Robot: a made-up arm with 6 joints.
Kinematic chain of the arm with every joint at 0, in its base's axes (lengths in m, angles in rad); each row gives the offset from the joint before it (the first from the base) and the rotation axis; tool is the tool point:
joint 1: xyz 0 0 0.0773 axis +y
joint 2: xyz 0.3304 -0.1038 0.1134 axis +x
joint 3: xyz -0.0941 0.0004 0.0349 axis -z
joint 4: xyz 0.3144 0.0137 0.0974 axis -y
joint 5: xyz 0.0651 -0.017 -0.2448 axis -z
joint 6: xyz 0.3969 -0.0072 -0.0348 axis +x
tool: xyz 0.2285 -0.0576 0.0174
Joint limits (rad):
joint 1: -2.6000..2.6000
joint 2: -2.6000..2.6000
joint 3: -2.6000..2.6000
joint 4: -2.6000..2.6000
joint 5: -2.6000..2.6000
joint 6: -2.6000..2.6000
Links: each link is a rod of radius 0.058 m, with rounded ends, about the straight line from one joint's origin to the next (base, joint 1, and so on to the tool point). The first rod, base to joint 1, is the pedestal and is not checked.
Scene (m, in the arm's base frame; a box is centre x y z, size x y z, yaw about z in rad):
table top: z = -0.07
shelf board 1: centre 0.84 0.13 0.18 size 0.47 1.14 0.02 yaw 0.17
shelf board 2: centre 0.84 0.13 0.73 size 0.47 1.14 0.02 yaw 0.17
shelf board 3: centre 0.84 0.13 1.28 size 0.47 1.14 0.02 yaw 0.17
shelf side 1: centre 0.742 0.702 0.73 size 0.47 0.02 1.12 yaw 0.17
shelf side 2: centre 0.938 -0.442 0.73 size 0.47 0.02 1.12 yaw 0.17
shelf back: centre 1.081 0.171 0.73 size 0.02 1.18 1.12 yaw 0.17
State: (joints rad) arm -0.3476 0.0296 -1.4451 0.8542 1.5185 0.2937
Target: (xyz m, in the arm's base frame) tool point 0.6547 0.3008 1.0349
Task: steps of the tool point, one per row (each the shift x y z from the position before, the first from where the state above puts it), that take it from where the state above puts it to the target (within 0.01 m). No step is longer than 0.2 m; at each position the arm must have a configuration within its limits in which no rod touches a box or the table.
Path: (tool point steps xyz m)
1: -0.1608 -0.0021 0.0344
2: -0.1566 -0.0243 -0.0027
3: -0.1340 -0.0511 -0.0317
4: 0.0111 0.0487 0.1281
5: 0.0084 0.0126 0.1405
6: 0.0026 -0.0252 0.1433
7: -0.0070 -0.0597 0.1357
8: 0.1253 0.0199 0.0167
9: 0.1240 0.0229 -0.0167

